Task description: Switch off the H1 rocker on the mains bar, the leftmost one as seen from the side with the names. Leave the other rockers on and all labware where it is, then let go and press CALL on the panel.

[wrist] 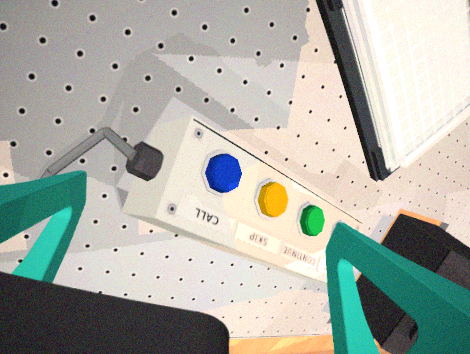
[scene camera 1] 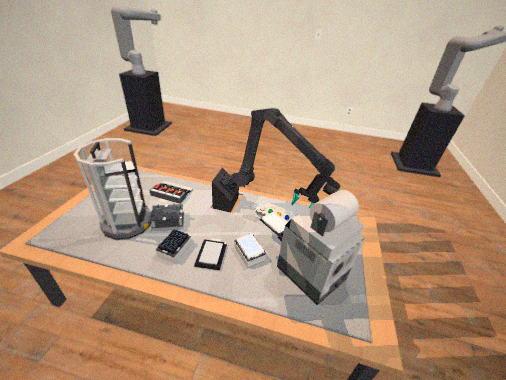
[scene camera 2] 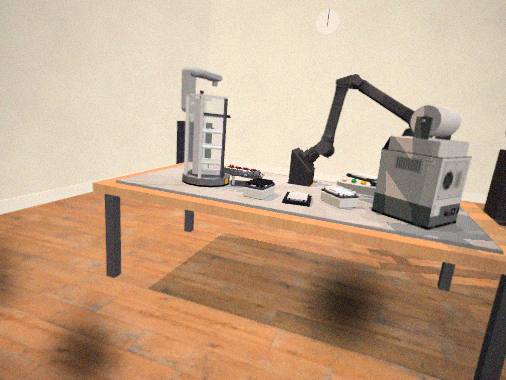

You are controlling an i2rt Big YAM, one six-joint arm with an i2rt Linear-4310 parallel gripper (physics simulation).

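Places are measured from the arm's base along level axes (x ahead, y left, z up), in millimetres.
Pixels of known places: gripper, between the fingertips: (wrist: 212,212) (scene camera 1: 299,208); arm's base, origin of its link: (scene camera 1: 227,184) (scene camera 2: 304,160).
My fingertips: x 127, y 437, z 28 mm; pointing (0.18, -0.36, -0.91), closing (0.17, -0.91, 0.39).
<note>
Ahead of a thing's pixels: the offset from my fingertips to its top centre. "spot": to the spot under its first point.
The mains bar (scene camera 1: 170,191) (scene camera 2: 242,171) with red rockers lies at the back left of the table; its rocker positions are too small to tell. The panel @[57 mm back, 123 mm right, 76 mm down] (scene camera 1: 275,212) (scene camera 2: 360,186) (wrist: 187,175) lies behind the large instrument, with blue, yellow and green buttons showing in the wrist view. The blue button @[19 mm back, 55 mm right, 85 mm down] (scene camera 1: 287,217) (wrist: 223,173) sits by the label CALL. My gripper (scene camera 1: 303,203) (wrist: 212,212) is open and empty, held above the panel, its fingers wide apart to either side of the blue button in the wrist view. The instrument hides it in scene camera 2.
The large grey instrument @[263 mm ahead, 102 mm left, 296 mm up] (scene camera 1: 320,260) (scene camera 2: 415,185) with a roller on top stands at the right. A white gridded plate @[103 mm ahead, 105 mm right, 26 mm down] (wrist: 420,75) lies close to the panel. A round rack @[spot: 305 mm ahead, 829 mm right, 109 mm down] (scene camera 1: 125,230) (scene camera 2: 205,181) stands at the left. A dark box @[127 mm ahead, 699 mm right, 84 mm down] (scene camera 1: 167,215) and several plates lie mid-table.
</note>
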